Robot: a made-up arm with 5 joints.
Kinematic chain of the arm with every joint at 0, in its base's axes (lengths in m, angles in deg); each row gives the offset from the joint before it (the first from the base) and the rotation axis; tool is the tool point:
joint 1: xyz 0 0 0.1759 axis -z
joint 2: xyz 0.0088 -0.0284 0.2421 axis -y
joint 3: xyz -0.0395 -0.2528 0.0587 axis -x
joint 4: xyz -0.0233 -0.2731 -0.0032 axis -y
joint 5: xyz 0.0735 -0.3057 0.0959 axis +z
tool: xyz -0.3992 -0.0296 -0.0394
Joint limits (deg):
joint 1: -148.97..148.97
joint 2: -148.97..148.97
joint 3: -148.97..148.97
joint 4: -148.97..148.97
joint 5: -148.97..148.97
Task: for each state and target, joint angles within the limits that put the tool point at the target. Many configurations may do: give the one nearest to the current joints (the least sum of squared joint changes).
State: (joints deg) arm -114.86 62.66 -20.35 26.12 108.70
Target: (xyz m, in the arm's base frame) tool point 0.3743 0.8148 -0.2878
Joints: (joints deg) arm -145.81 14.58 -57.66 43.56 86.91
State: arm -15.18 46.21 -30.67 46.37 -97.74
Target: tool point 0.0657 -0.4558 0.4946
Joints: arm -29.90 52.57 17.23 38.50 -92.86
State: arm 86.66 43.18 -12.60 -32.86 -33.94
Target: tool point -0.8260 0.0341 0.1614
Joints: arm 78.48 52.48 -25.38 -24.04 -16.66
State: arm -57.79 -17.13 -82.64 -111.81 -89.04
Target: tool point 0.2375 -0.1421 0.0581
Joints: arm -56.89 -19.82 -117.96 -122.83 -38.67
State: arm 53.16 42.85 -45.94 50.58 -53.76
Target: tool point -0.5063 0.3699 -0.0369
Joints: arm 103.87 15.10 -39.68 35.43 -14.57
